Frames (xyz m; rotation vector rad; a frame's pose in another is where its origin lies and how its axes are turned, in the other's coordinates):
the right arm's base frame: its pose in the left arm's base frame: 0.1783 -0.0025 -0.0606 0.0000 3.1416 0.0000
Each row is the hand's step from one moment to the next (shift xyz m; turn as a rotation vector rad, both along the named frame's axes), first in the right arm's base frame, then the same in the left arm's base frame.
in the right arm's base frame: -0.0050 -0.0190 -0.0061 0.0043 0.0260 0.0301
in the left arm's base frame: 0.0050 -0.0190 0.0061 -0.0043 0.0260 -0.0301
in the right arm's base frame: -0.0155 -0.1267 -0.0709 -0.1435 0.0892 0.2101
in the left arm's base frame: 0.0155 -0.1267 0.0709 0.1435 0.0892 -0.2101
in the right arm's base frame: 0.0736 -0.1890 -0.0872 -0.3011 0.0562 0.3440
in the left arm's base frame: -0.0736 -0.1890 0.0872 0.3011 0.0562 -0.3440
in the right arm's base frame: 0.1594 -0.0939 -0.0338 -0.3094 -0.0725 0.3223
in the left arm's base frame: -0.1594 -0.0939 0.0338 0.3094 -0.0725 -0.3223
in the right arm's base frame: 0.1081 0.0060 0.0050 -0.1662 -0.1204 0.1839
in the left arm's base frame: -0.1081 0.0060 -0.0050 0.1662 -0.1204 -0.1839
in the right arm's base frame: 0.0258 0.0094 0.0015 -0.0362 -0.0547 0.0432
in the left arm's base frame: -0.0258 0.0094 -0.0015 0.0362 -0.0547 -0.0432
